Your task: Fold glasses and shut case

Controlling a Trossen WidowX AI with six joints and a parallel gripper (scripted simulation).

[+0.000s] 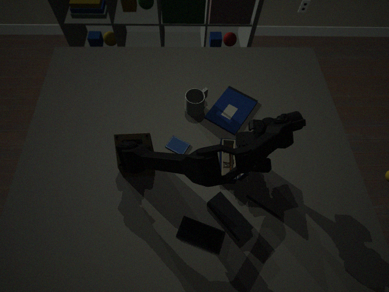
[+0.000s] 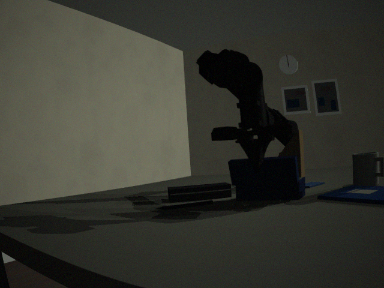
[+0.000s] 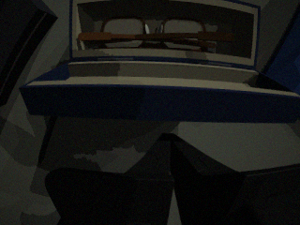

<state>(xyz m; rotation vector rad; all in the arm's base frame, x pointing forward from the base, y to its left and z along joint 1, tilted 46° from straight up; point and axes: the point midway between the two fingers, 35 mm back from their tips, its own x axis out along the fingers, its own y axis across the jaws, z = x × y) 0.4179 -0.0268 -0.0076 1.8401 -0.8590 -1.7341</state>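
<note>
The glasses case lid is 4 cm below my hand and 4 cm behind it. Also, from my hand: long dark box 19 cm to the right, 10 cm behind, 9 cm below; blue glasses case 6 cm below, 6 cm behind, 1 cm to the left; small blue card 27 cm behind, 10 cm below, 9 cm to the left.
</note>
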